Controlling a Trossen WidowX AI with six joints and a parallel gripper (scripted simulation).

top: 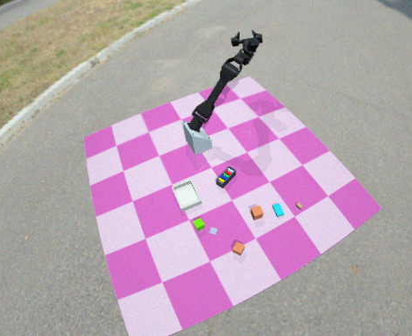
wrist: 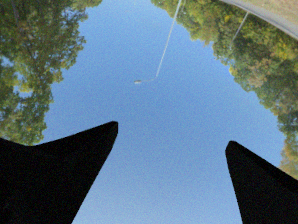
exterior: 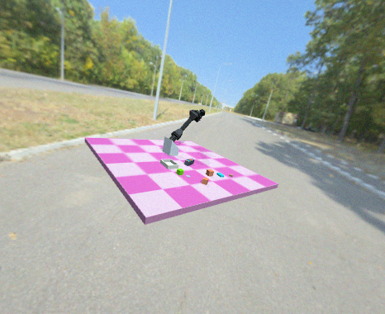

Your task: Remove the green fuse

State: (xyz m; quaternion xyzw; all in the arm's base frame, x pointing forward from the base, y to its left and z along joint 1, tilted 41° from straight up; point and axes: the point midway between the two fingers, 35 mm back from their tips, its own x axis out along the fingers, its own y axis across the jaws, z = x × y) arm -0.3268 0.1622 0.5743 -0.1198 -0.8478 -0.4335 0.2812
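Right now the green fuse is 68 cm ahead of my gripper tip, 45 cm to the right of it and 41 cm below it. Round my gripper tip: white fuse: 67 cm ahead, 42 cm to the right, 41 cm below; then red fuse: 67 cm ahead, 44 cm to the right, 41 cm below; then blue fuse: 69 cm ahead, 47 cm to the right, 41 cm below.
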